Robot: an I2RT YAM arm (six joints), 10 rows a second.
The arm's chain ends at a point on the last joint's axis. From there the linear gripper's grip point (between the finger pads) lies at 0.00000 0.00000 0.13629 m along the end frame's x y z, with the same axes.
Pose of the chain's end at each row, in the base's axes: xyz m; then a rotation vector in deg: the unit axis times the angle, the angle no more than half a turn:
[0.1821 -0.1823 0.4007 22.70 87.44 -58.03]
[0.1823 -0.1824 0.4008 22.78 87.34 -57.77]
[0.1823 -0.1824 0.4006 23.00 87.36 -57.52]
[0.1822 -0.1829 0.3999 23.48 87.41 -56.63]
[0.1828 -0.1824 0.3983 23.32 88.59 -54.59]
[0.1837 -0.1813 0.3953 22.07 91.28 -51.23]
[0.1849 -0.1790 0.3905 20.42 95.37 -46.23]
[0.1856 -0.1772 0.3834 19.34 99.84 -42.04]
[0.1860 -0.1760 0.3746 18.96 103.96 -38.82]
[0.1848 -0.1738 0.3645 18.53 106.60 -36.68]
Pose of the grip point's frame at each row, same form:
[0.2678 -0.2877 0.4117 22.70 87.44 -58.03]
[0.2682 -0.2876 0.4119 22.78 87.34 -57.77]
[0.2682 -0.2876 0.4114 23.00 87.36 -57.52]
[0.2686 -0.2879 0.4100 23.48 87.41 -56.63]
[0.2717 -0.2855 0.4052 23.32 88.59 -54.59]
[0.2775 -0.2801 0.3959 22.07 91.28 -51.23]
[0.2850 -0.2710 0.3812 20.42 95.37 -46.23]
[0.2895 -0.2631 0.3634 19.34 99.84 -42.04]
[0.2913 -0.2573 0.3447 18.96 103.96 -38.82]
[0.2907 -0.2516 0.3283 18.53 106.60 -36.68]

